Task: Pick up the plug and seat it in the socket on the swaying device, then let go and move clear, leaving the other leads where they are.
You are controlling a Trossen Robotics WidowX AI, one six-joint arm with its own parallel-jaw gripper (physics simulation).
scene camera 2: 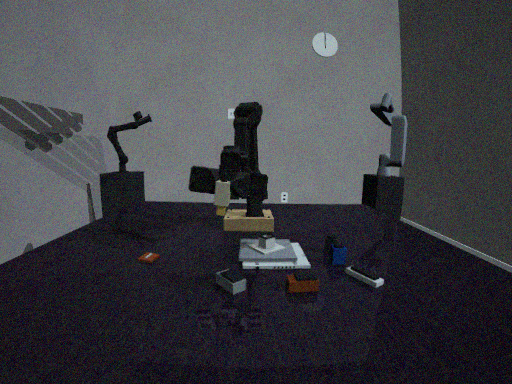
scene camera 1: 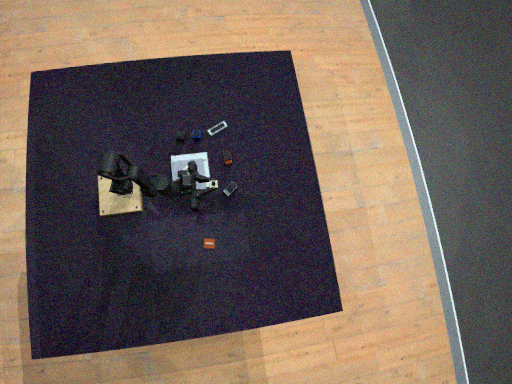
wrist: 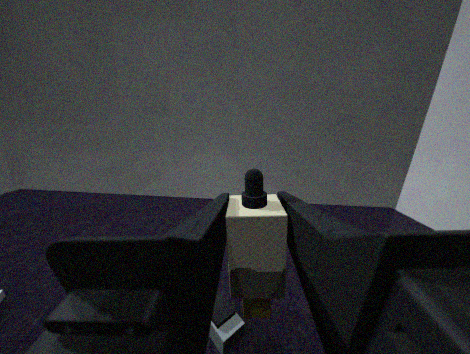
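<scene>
The plug (scene camera 1: pixel 213 184) (scene camera 2: pixel 222 194) (wrist: pixel 256 242) is a cream block with a black knob on top and a yellowish tip pointing down. My gripper (scene camera 1: pixel 212 184) (wrist: pixel 253 198) is shut on it, with a finger on each side, and holds it upright above the mat. The device (scene camera 1: pixel 176 158) (scene camera 2: pixel 302 256) is a grey slab on a white base. The socket (scene camera 2: pixel 267 242) is a small pale box on a white tilted plate on top of the slab. In scene camera 2 the plug hangs higher than the socket and left of it. The arm hides the socket in scene camera 1.
On the dark mat (scene camera 1: pixel 125 300) are a grey box (scene camera 1: pixel 230 188) (scene camera 2: pixel 231 281) (wrist: pixel 230 327), an orange-and-black box (scene camera 1: pixel 228 157) (scene camera 2: pixel 303 284), a white strip (scene camera 1: pixel 210 132) (scene camera 2: pixel 371 281), a blue block (scene camera 1: pixel 197 134) (scene camera 2: pixel 339 255), a black block (scene camera 1: pixel 181 136) and a flat orange piece (scene camera 1: pixel 209 243) (scene camera 2: pixel 149 257).
</scene>
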